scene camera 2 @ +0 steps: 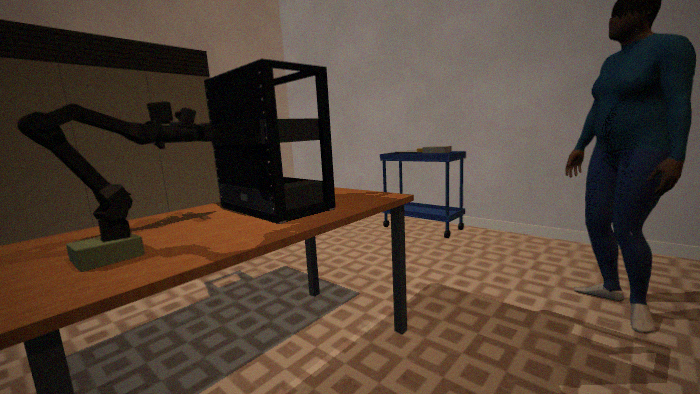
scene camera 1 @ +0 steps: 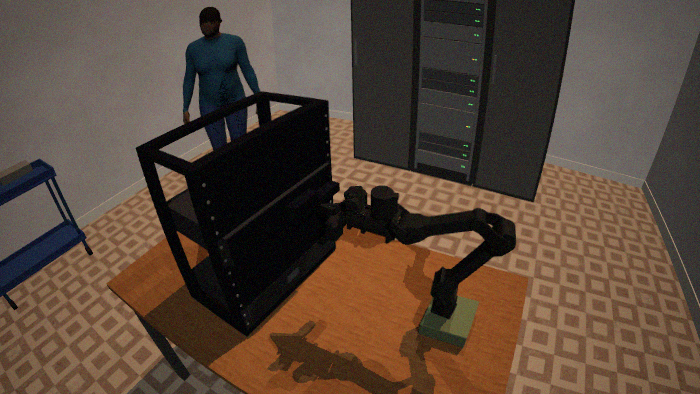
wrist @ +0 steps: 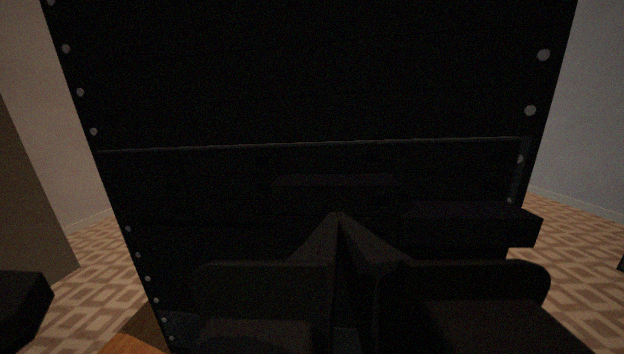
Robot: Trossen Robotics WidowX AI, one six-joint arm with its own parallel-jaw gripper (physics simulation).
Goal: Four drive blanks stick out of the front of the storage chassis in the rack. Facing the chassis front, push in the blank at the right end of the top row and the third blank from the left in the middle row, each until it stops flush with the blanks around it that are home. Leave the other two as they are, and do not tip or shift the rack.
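Places are measured from the arm's base along level axes (x ahead, y left, z up), in metres.
Pixels of known places: gripper, fingertip midpoint: (scene camera 2: 218, 131) (scene camera 1: 320, 206) (wrist: 336, 219); arm's base at its link origin: (scene camera 2: 115, 238) (scene camera 1: 444, 308).
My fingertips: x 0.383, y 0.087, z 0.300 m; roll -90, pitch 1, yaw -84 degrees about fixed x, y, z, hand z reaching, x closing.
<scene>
Ahead of a thing's pixels: the offset from my fingertips to its top centre. "spot": to the spot under its first point. Level surfaces: height alone.
The black rack @[0.234 m ahead, 0.063 m left, 0.235 m up] (scene camera 1: 205, 215) (scene camera 2: 325, 130) stands upright on the table. The chassis (scene camera 1: 270, 225) (wrist: 200, 185) is very dark below a pale edge line. In the wrist view one blank @[0.105 m ahead, 0.004 m left, 0.005 m up] (wrist: 335, 181) sticks out just beyond my fingertips, and another blank @[0.108 m ahead, 0.106 m right, 0.023 m down] (wrist: 465, 225) sticks out to the right. Both also show as dark bars in scene camera 1, the nearer one @[spot: 0.065 m ahead, 0.001 m right, 0.005 m up] (scene camera 1: 302, 197) left of the right-end one @[spot: 0.055 m ahead, 0.105 m right, 0.023 m down] (scene camera 1: 327, 190). Row lines and the other blanks are too dark to tell. My gripper (scene camera 1: 324, 206) (scene camera 2: 212, 131) (wrist: 336, 219) is shut and empty, close to the chassis front; contact cannot be told.
The arm's green base block (scene camera 1: 452, 322) (scene camera 2: 105, 252) sits on the wooden table @[0.354 m down] (scene camera 1: 365, 295) (scene camera 2: 240, 230). A lower unit @[spot: 0.094 m ahead, 0.048 m left, 0.282 m down] (scene camera 1: 295, 274) (scene camera 2: 245, 196) fills the rack's bottom. A person (scene camera 1: 217, 70) (scene camera 2: 635, 105) stands beyond the table. A blue cart (scene camera 1: 42, 250) (scene camera 2: 422, 156) and tall server cabinets (scene camera 1: 385, 90) stand farther off.
</scene>
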